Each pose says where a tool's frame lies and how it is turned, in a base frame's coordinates. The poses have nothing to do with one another.
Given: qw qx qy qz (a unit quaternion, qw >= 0); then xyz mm.
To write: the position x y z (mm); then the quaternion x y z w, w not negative. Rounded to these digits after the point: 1 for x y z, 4 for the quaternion.
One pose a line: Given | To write
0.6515 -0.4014 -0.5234 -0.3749 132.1 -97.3 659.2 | 132.1 -97.3 659.2 -0.4014 -0.5234 -0.3749 0.6515
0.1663 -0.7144 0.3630 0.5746 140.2 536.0 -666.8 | 140.2 536.0 -666.8 -0.7144 0.3630 0.5746 0.1663
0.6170 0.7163 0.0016 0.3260 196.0 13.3 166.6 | 196.0 13.3 166.6 0.7163 0.0016 0.3260 0.6170
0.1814 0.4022 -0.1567 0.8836 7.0 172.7 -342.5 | 7.0 172.7 -342.5 0.4022 -0.1567 0.8836 0.1814
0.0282 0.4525 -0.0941 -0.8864 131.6 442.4 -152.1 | 131.6 442.4 -152.1 0.4525 -0.0941 -0.8864 0.0282
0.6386 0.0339 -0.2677 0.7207 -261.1 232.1 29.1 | -261.1 232.1 29.1 0.0339 -0.2677 0.7207 0.6386
